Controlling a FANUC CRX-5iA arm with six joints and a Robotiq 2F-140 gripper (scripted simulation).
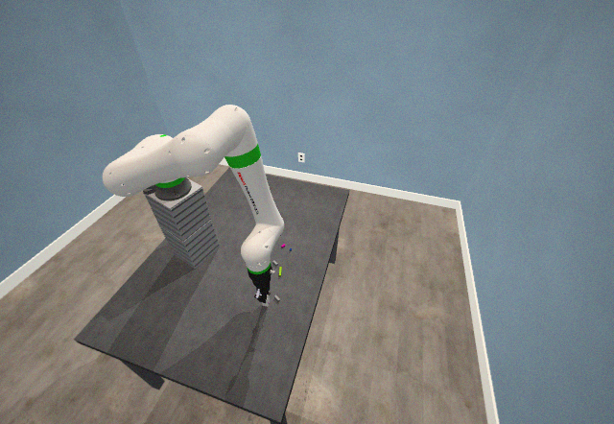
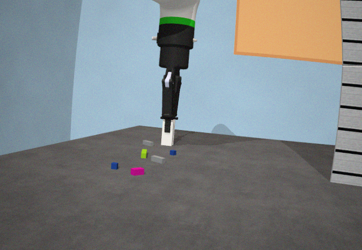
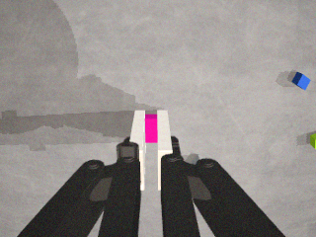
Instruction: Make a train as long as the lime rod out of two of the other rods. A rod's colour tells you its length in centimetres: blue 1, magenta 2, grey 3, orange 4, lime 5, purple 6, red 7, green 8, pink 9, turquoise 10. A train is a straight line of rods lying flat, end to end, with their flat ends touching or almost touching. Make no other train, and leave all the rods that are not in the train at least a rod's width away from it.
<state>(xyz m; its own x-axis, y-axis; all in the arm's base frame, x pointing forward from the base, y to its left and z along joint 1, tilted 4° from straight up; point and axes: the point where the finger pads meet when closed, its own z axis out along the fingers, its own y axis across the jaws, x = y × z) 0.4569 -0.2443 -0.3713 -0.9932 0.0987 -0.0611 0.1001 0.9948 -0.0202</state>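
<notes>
My hand is 30 mm short of the lime rod, 170 mm to the right of it and 30 mm above it.
</notes>
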